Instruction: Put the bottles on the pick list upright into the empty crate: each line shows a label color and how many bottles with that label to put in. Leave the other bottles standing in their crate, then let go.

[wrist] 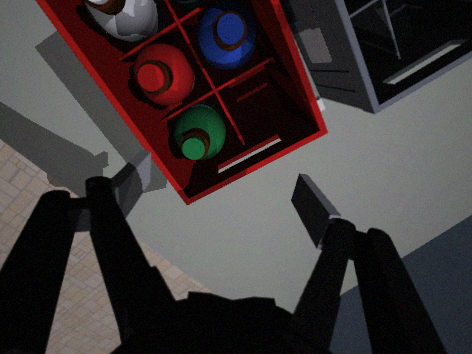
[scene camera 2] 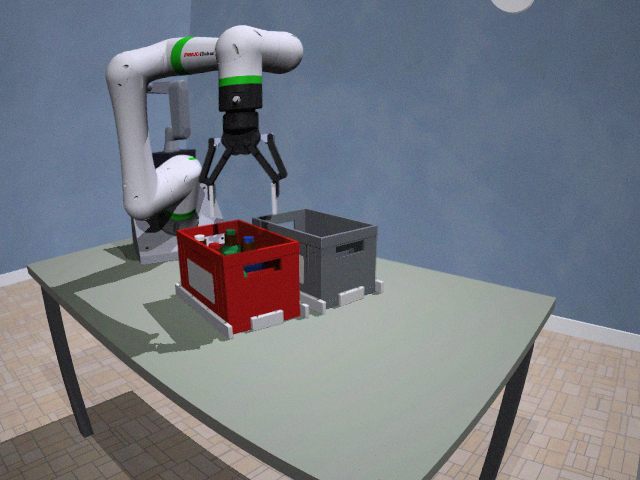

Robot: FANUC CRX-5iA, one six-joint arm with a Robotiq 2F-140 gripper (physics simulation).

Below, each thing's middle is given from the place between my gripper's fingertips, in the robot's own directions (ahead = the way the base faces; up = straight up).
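There is the blue bottle (wrist: 227, 42), 7 cm behind my hand, 10 cm to the left of it and 16 cm below it. The red bottle (wrist: 165, 75) is 1 cm to the left of my hand, 10 cm behind it and 16 cm below it.
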